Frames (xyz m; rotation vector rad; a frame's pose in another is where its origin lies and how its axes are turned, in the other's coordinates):
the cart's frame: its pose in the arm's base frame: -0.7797 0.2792 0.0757 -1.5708 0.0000 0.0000
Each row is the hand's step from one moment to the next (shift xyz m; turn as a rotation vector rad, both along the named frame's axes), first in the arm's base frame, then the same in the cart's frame.
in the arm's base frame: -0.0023 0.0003 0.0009 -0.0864 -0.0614 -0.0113
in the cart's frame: -0.0023 -0.0009 0.0003 -0.0864 0.0113 -0.0614
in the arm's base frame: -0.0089 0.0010 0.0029 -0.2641 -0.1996 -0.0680
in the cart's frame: -0.0089 -0.0029 0.0010 -0.2641 0.0680 -0.1996
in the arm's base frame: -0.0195 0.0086 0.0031 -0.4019 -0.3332 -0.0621
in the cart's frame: -0.0195 -0.0031 0.0086 -0.4019 0.0621 -0.3332
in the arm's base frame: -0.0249 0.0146 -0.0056 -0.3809 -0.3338 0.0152
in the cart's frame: -0.0249 0.0056 0.0146 -0.3809 -0.0152 -0.3338
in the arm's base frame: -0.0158 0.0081 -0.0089 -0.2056 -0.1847 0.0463
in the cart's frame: -0.0158 0.0089 0.0081 -0.2056 -0.0463 -0.1847
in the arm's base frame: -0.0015 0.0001 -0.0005 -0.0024 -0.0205 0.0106
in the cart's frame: -0.0015 0.0005 0.0001 -0.0024 -0.0106 -0.0205
